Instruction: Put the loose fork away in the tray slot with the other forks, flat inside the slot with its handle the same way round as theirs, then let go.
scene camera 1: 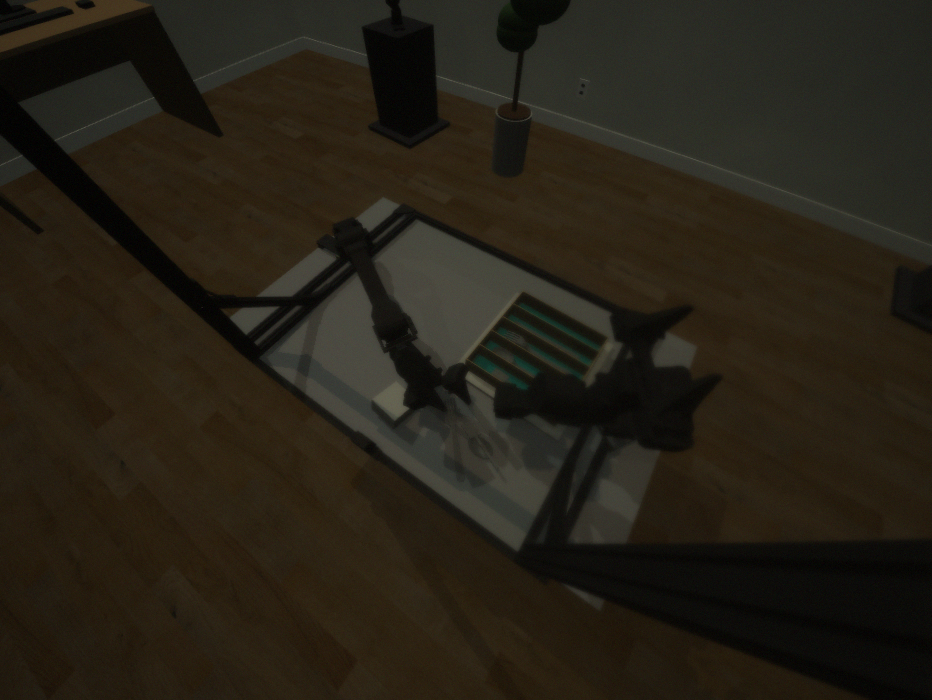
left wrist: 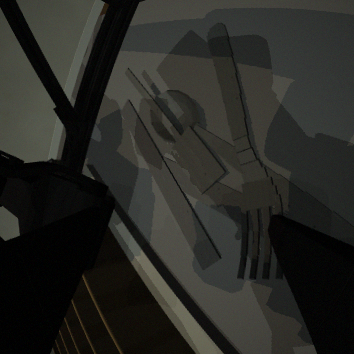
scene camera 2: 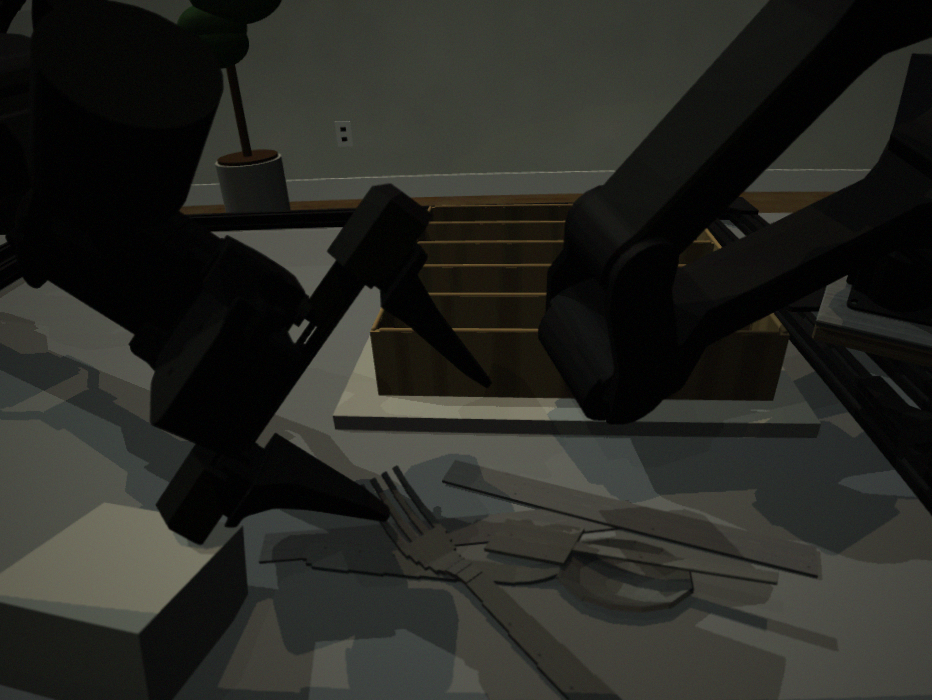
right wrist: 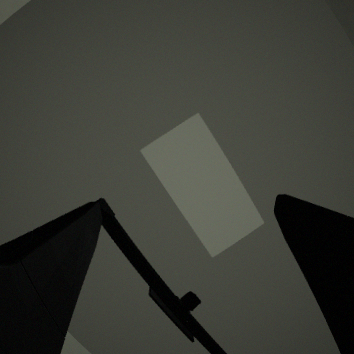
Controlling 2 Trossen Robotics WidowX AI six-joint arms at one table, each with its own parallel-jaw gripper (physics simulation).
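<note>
The loose grey fork [scene camera 2: 440,550] [left wrist: 258,192] lies on a pile of cutlery in front of the tray. In scene camera 2 its tines point up-left and its handle runs down-right. The slotted wooden tray [scene camera 1: 491,329] [scene camera 2: 421,369] [left wrist: 134,300] has green-floored slots holding some cutlery, too dim to identify. My left gripper [scene camera 1: 455,403] [scene camera 2: 438,452] [left wrist: 186,220] is open and empty, low over the pile; one fingertip overlaps the fork's tine end in its wrist view. My right gripper [scene camera 1: 705,341] [right wrist: 189,207] is open and empty, raised and turned away from the tray.
A pale block [scene camera 1: 391,403] [scene camera 2: 113,557] stands beside the left gripper. Flat pieces, including a long strip [scene camera 2: 632,519] [left wrist: 172,185], and a round-bowled piece [scene camera 2: 625,583] lie by the fork. The right arm's dark link [scene camera 2: 617,339] stands before the tray in scene camera 2.
</note>
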